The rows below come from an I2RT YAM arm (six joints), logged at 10 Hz.
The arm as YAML. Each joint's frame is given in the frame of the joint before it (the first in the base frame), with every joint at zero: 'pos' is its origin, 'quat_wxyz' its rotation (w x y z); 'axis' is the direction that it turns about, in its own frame. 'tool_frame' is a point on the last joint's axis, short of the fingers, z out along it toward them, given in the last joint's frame.
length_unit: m
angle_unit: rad
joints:
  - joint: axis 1
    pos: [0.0, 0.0, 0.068]
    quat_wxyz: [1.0, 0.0, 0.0, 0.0]
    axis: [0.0, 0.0, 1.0]
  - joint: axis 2
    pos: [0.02, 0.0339, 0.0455]
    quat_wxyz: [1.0, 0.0, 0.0, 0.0]
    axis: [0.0, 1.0, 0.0]
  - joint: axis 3
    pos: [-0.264, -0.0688, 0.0]
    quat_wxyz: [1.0, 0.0, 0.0, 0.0]
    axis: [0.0, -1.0, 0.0]
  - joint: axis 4
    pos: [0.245, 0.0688, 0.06]
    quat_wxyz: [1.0, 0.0, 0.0, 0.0]
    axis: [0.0, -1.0, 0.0]
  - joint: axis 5
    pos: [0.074, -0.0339, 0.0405]
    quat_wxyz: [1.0, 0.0, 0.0, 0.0]
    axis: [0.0, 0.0, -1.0]
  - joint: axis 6
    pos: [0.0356, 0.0, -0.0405]
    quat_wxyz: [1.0, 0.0, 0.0, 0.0]
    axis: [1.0, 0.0, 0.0]
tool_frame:
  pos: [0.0, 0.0, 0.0]
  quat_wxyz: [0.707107, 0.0, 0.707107, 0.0]
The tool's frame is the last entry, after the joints.
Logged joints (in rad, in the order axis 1, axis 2, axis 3, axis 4, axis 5, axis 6), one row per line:
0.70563, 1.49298, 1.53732, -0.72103, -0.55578, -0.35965
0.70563, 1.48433, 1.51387, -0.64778, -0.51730, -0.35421
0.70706, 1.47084, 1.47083, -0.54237, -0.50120, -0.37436
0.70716, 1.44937, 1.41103, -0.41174, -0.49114, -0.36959
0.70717, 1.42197, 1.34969, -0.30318, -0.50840, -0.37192
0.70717, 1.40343, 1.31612, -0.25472, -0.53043, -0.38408
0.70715, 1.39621, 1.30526, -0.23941, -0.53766, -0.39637
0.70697, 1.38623, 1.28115, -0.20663, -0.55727, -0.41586
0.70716, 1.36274, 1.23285, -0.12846, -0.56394, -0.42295
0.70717, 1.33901, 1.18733, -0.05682, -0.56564, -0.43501
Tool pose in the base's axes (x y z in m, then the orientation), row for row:
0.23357, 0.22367, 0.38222, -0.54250, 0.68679, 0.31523, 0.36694
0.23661, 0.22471, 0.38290, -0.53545, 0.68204, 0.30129, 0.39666
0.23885, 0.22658, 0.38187, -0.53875, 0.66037, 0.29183, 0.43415
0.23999, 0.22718, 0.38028, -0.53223, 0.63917, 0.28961, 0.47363
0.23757, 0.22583, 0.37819, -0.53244, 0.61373, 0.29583, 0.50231
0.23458, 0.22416, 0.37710, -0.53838, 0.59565, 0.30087, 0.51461
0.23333, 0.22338, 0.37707, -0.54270, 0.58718, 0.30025, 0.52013
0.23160, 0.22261, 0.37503, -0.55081, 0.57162, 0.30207, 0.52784
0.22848, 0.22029, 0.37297, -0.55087, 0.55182, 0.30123, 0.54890
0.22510, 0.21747, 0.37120, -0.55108, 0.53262, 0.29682, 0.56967
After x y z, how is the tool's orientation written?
As a quaternion, x y z w.
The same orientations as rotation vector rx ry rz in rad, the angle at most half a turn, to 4 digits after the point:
-1.3939, 1.7646, 0.8099
-1.3567, 1.7281, 0.7634
-1.3417, 1.6446, 0.7268
-1.3021, 1.5638, 0.7086
-1.2864, 1.4828, 0.7147
-1.2938, 1.4314, 0.7230
-1.3011, 1.4077, 0.7198
-1.3161, 1.3659, 0.7218
-1.3045, 1.3068, 0.7134
-1.2937, 1.2503, 0.6968

